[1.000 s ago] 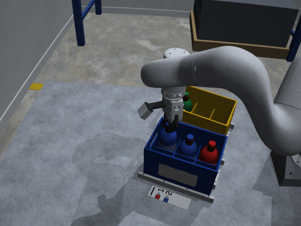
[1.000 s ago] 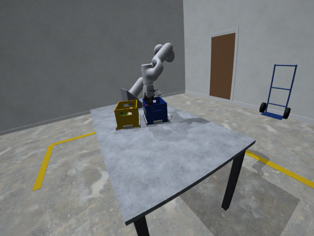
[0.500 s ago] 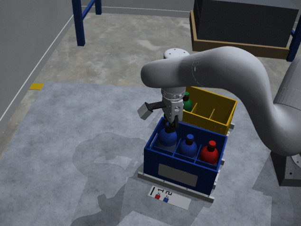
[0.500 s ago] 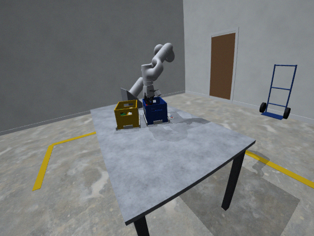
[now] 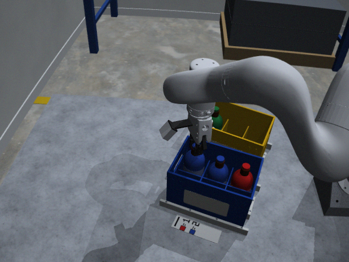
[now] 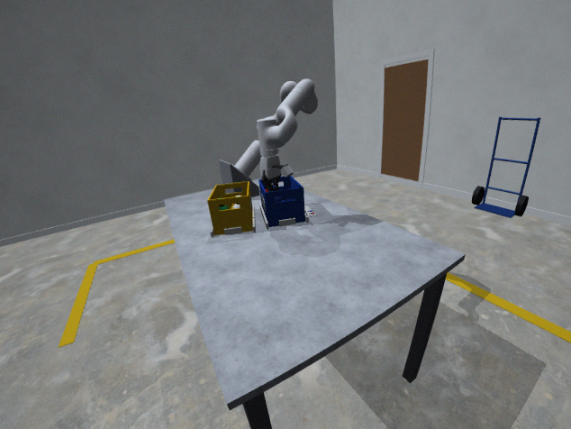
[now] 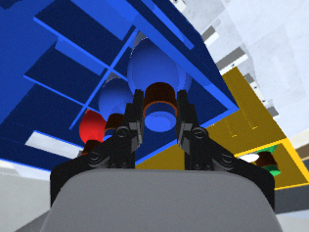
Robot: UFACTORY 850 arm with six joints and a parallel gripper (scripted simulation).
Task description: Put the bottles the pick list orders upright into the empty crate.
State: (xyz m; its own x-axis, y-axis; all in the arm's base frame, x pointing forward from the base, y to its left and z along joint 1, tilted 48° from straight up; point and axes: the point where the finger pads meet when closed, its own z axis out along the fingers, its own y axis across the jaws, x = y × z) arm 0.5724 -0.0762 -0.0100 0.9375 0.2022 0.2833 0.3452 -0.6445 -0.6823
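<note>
The blue crate is 70 mm behind my hand, 70 mm to the left of it and 100 mm below it. The rest, counted from my hand: white-capped bottle: 50 mm behind, 160 mm to the right, 90 mm below; yellow crate: 150 mm behind, 160 mm to the right, 100 mm below; red-label bottle: 160 mm behind, 60 mm to the left, 90 mm below.
</note>
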